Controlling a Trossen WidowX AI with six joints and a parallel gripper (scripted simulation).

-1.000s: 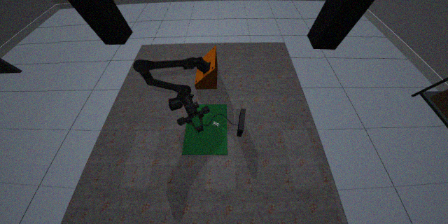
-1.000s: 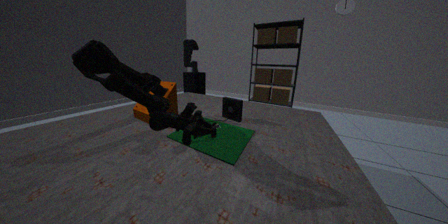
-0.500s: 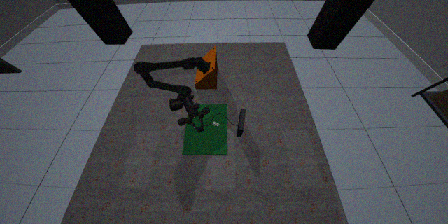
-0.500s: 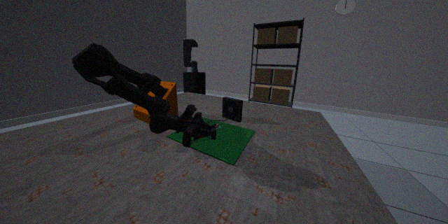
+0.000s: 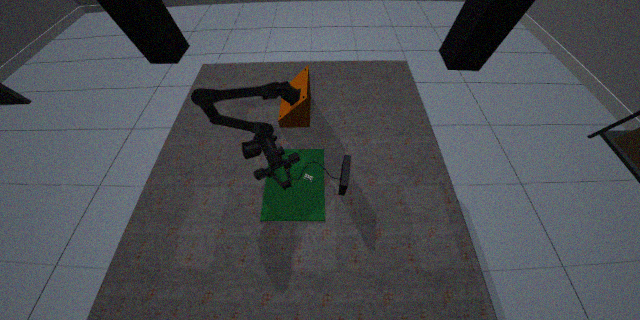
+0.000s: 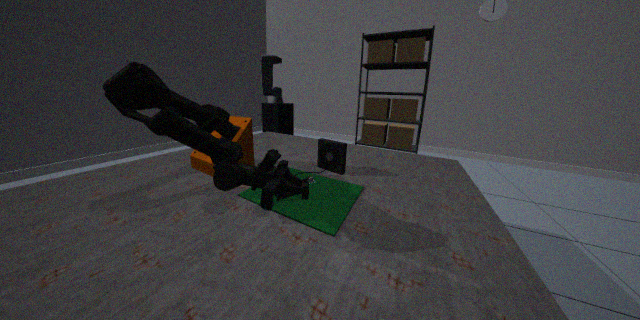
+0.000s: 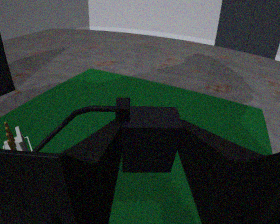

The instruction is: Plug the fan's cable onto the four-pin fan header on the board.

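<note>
My gripper tip is 10 mm above the black plug. Also, from my gripper tip: white four-pin header (50 mm behind, 80 mm to the left, 30 mm below); then green board (30 mm behind, 30 mm to the left, 50 mm below); then black fan (40 mm behind, 220 mm to the left, 20 mm above).
</note>
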